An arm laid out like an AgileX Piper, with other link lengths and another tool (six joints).
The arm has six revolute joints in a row. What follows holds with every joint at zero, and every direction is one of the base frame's.
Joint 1 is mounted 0.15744 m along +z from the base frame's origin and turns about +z.
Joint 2 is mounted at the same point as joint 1 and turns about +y.
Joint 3 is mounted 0.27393 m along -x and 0.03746 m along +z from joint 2 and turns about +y.
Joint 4 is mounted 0.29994 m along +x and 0.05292 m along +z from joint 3 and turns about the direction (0.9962, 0, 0.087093).
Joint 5 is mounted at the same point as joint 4 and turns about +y.
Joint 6 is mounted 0.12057 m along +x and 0.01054 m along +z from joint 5 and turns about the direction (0.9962, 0, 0.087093).
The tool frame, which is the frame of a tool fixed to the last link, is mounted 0.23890 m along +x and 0.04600 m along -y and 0.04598 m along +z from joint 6; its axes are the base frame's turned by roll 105.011, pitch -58.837 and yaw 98.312 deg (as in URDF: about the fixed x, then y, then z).
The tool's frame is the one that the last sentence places.
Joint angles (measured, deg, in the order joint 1, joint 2, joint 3, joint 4, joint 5, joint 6), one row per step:
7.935 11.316 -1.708 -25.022 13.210 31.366
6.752 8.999 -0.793 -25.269 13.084 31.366
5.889 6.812 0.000 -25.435 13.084 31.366
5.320 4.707 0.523 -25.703 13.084 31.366
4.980 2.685 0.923 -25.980 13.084 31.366
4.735 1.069 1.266 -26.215 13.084 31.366
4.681 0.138 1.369 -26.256 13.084 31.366
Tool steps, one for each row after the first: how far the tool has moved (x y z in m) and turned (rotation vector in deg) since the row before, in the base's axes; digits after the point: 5 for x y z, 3 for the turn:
-0.00208 -0.00829 0.00639 -0.047 -1.535 -1.113
-0.00205 -0.00627 0.00601 -0.011 -1.404 -0.856
-0.00172 -0.00428 0.00862 -0.112 -1.601 -0.564
-0.00164 -0.00270 0.00943 -0.130 -1.640 -0.343
-0.00145 -0.00199 0.00725 -0.126 -1.288 -0.253
-0.00083 -0.00047 0.00511 0.027 -0.829 -0.056

